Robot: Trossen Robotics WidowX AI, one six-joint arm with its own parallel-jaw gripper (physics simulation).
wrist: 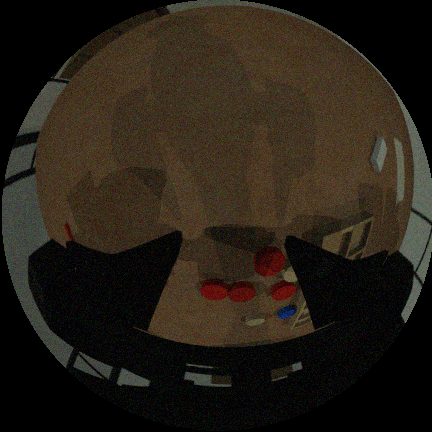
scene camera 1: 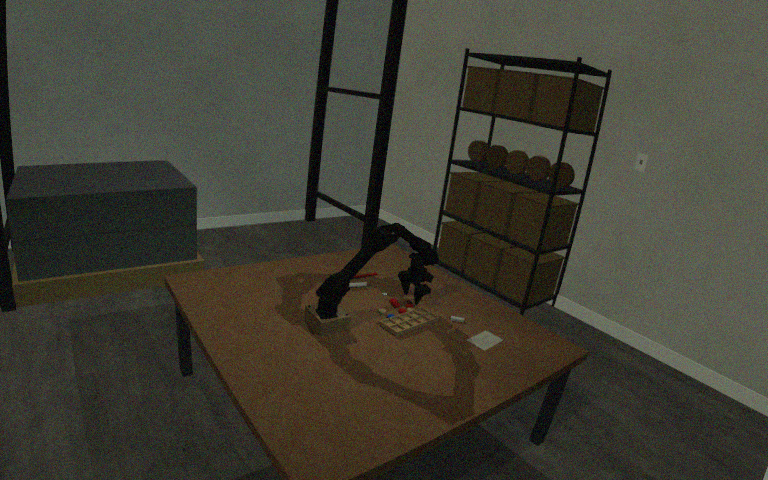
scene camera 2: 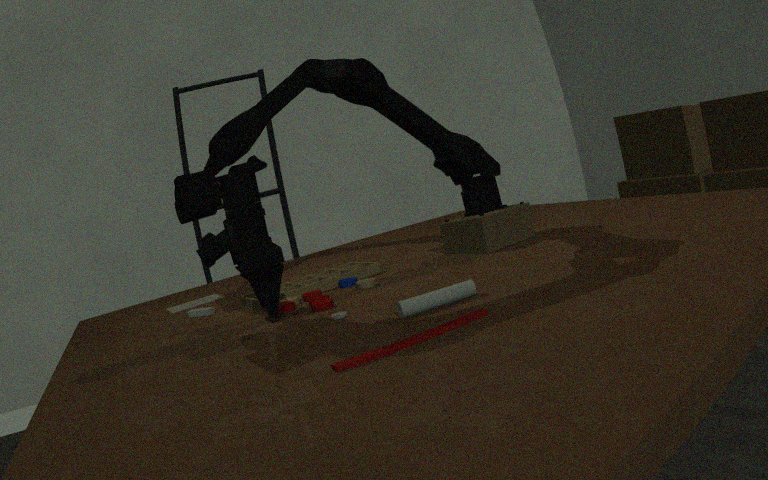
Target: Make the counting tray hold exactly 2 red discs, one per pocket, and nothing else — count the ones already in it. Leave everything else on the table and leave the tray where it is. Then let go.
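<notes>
The pale wooden counting tray (scene camera 1: 416,329) (scene camera 2: 373,264) lies on the table; the right finger hides part of it in the wrist view. The pockets that show in scene camera 1 hold no red disc that I can make out. Four red discs (wrist: 270,261) (wrist: 214,289) (wrist: 241,291) (wrist: 283,290) lie loose beside the tray, two of them side by side. My gripper (wrist: 234,238) is open and empty, fingers pointing down, low over the table at the discs' far side from the arm base. One red disc shows between the fingers, nearer the right one.
A blue disc (wrist: 286,312) and cream discs (wrist: 255,321) (wrist: 290,274) lie near the tray. A small white disc (scene camera 2: 338,315), a white cylinder (scene camera 2: 437,297) and a red stick (scene camera 2: 410,340) lie to one side. A white block (scene camera 1: 457,319) and a white sheet (scene camera 1: 485,340) lie beyond the tray.
</notes>
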